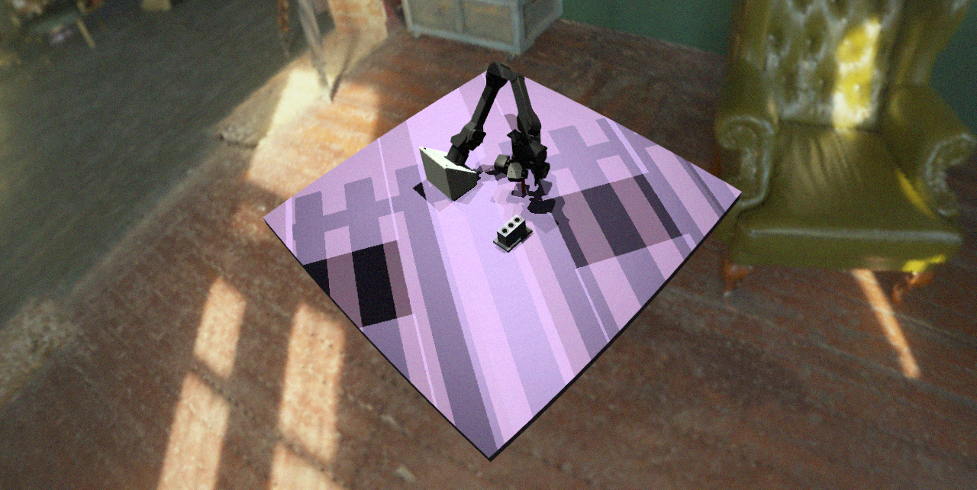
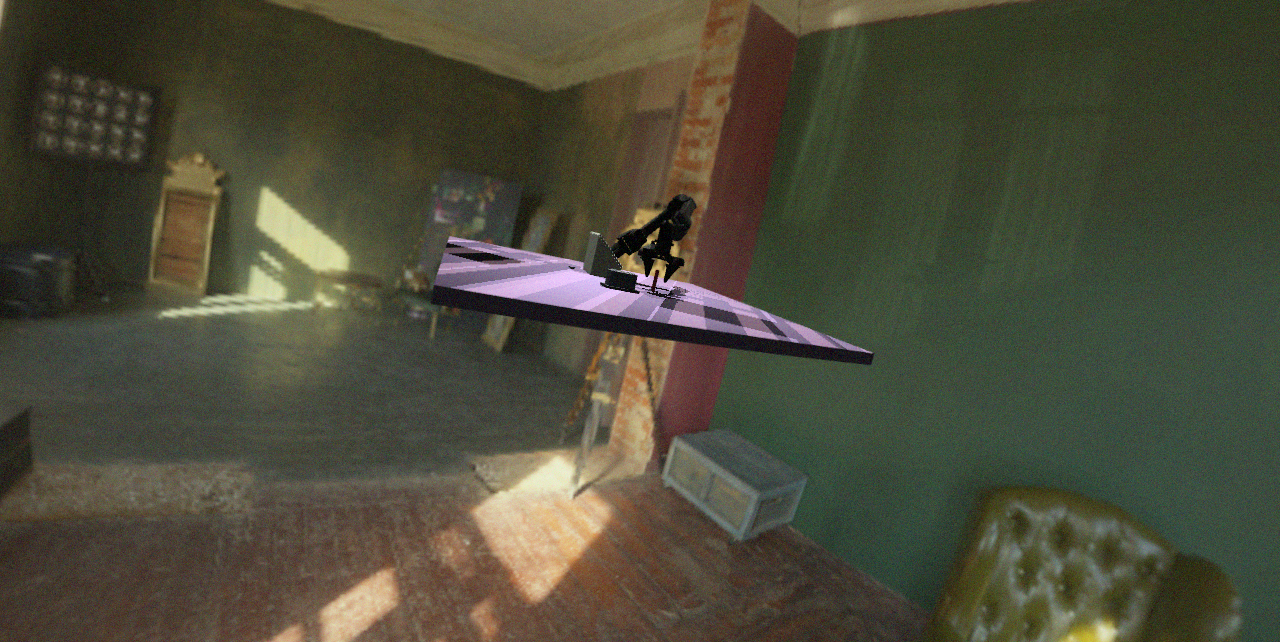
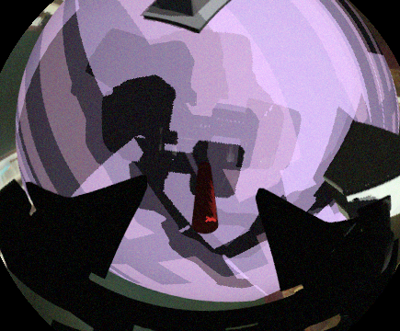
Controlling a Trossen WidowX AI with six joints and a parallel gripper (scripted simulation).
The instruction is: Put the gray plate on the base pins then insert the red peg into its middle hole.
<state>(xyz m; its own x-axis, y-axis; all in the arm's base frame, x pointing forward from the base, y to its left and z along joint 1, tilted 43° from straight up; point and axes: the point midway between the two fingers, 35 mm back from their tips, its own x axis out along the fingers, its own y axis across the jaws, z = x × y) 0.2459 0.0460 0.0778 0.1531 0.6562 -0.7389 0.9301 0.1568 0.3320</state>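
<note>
Now: gripper tip right at the red peg. The rest, counted from my gripper tip: gray plate (100 mm ahead, 190 mm to the right).
</note>
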